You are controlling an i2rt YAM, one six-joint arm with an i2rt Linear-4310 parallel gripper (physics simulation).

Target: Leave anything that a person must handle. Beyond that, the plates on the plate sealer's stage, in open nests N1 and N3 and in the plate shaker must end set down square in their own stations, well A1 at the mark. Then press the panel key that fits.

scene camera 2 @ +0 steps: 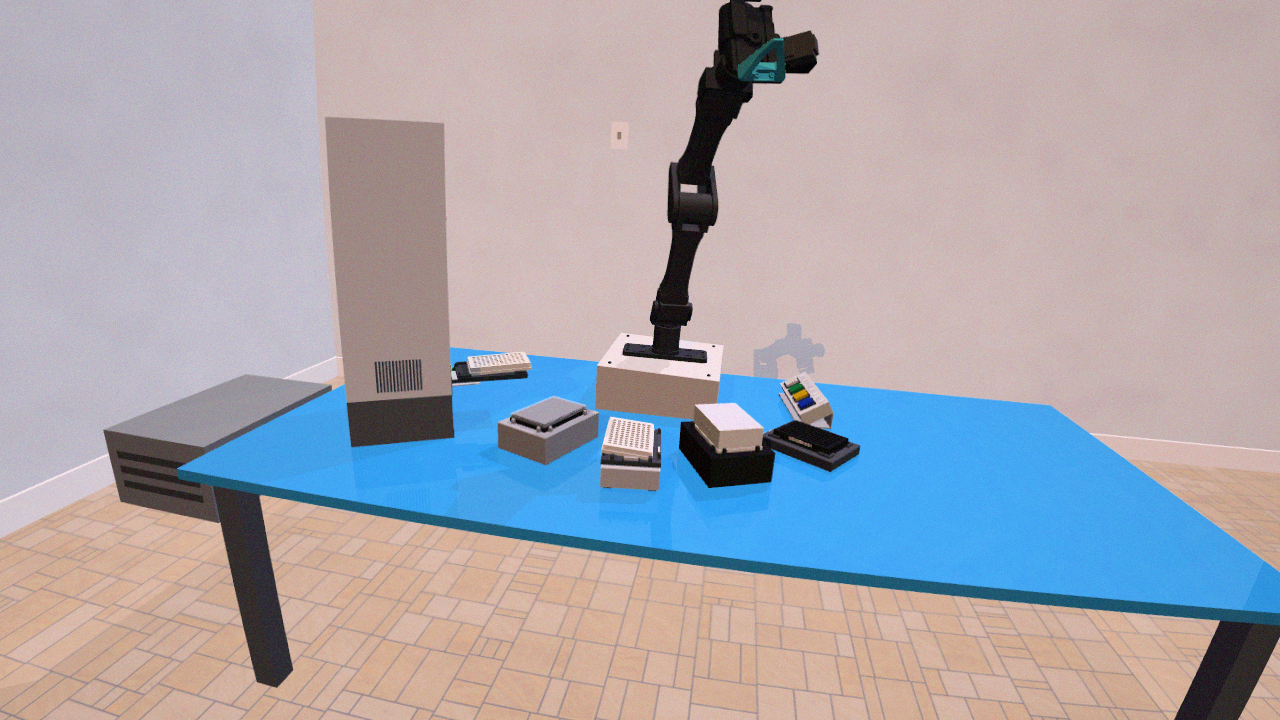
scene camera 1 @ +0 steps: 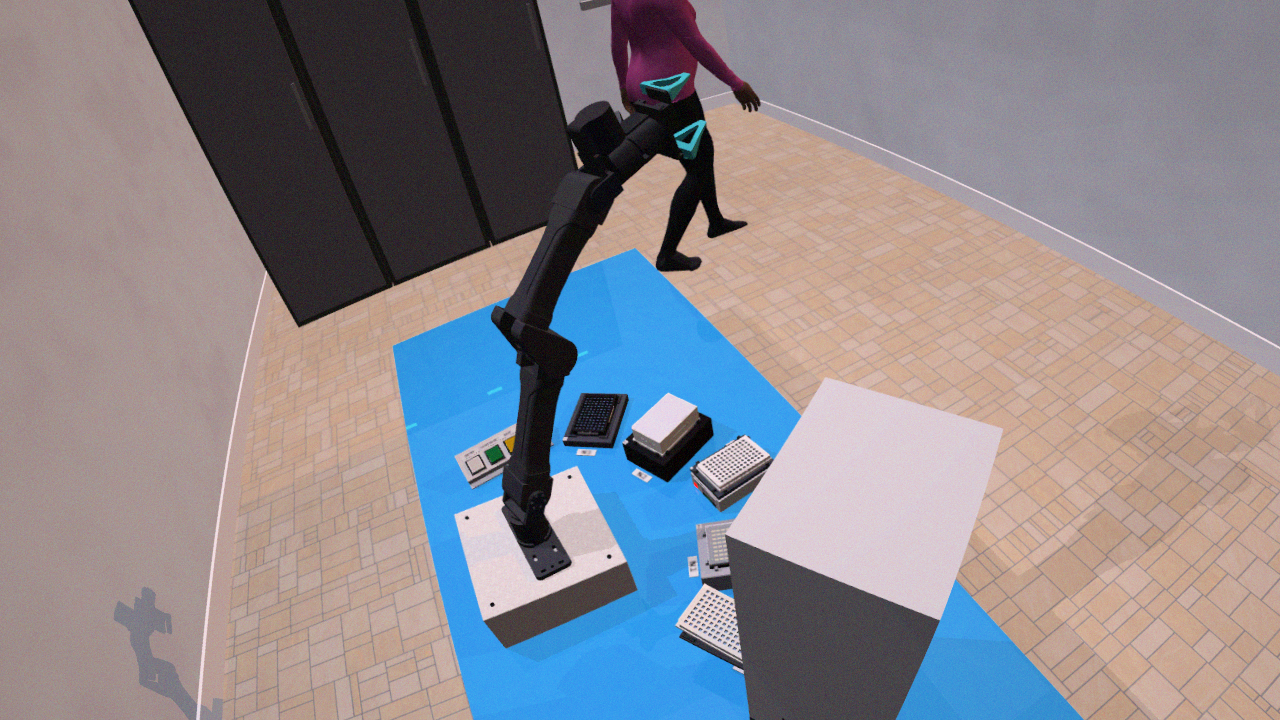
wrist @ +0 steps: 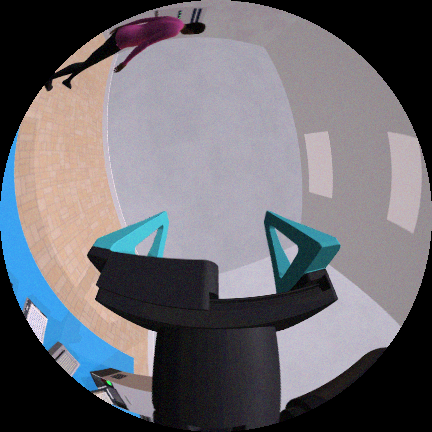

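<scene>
My gripper (scene camera 1: 695, 102) (wrist: 215, 216) is open and empty, high above the table. A black plate (scene camera 1: 597, 416) (scene camera 2: 810, 438) lies on a low dark station. A tall white block (scene camera 1: 665, 420) (scene camera 2: 727, 425) sits on a black station. A white well plate (scene camera 1: 733, 461) (scene camera 2: 629, 437) (wrist: 36, 320) lies on a light device. A grey station (scene camera 2: 547, 438) carries a pale plate (scene camera 1: 718, 544) (scene camera 2: 548, 412) (wrist: 65, 359). Another white plate (scene camera 1: 708, 616) (scene camera 2: 498, 361) lies beside the tower. The key panel (scene camera 2: 805, 398) shows white, green (scene camera 1: 494, 454), yellow and blue keys. Station labels and A1 marks are unreadable.
A tall grey-white tower (scene camera 1: 859, 492) (scene camera 2: 389, 268) hides parts of two plates in scene view 1. A person in a magenta top (scene camera 1: 657, 53) (wrist: 150, 32) is by the table's far end, behind my gripper in that view. A grey cabinet (scene camera 2: 214, 411) stands beyond the table (scene camera 2: 984, 501).
</scene>
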